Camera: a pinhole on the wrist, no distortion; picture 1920 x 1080 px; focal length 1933.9 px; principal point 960.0 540.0 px. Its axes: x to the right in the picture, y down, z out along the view. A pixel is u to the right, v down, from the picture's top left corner.
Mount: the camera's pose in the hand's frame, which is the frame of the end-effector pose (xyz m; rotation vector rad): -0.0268 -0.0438 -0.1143 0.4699 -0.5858 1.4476
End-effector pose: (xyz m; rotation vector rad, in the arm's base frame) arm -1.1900 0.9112 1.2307 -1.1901 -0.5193 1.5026
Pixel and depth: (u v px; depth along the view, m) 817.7 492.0 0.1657
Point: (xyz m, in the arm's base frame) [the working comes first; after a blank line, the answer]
In the camera's frame: -0.0122 -0.0041 0.1657

-1.1253 0.9271 1.3782
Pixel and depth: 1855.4 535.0 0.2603
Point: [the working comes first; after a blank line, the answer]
In the camera's frame: 0.1205 -0.0007 0.2603

-1.2842 0.9487 1.4076
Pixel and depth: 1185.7 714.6 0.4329
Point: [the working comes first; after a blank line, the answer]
In the camera's frame: 0.0505 0.0391 0.4329

-1.2915 0.9697 1.5967
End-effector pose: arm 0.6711 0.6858 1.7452 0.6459 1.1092 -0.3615
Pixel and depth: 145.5 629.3 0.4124
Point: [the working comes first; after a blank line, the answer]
In the camera's frame: -0.1737 0.0190 0.4124

0.4537 0.2881 1.7219
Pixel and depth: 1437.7 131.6 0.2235
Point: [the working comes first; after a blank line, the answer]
In the camera's frame: 0.0552 -0.0472 0.2235

0.6575 0.5137 1.7281
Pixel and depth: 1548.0 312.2 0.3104
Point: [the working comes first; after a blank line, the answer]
In the camera's frame: 0.0944 -0.0366 0.3104

0.7020 0.4364 1.7634
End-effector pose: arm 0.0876 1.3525 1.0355 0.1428 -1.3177 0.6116
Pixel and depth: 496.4 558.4 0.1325
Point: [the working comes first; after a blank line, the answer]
In the camera's frame: -0.0318 0.0013 0.1325

0.1849 1.2262 1.0254
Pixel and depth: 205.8 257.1 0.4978
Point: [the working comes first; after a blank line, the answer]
In the camera's frame: -0.1941 -0.0728 0.4978

0.2087 0.8577 1.1956
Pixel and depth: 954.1 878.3 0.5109
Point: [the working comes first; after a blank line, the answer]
In the camera's frame: -0.0016 0.0894 0.5109

0.0077 0.8796 1.0449
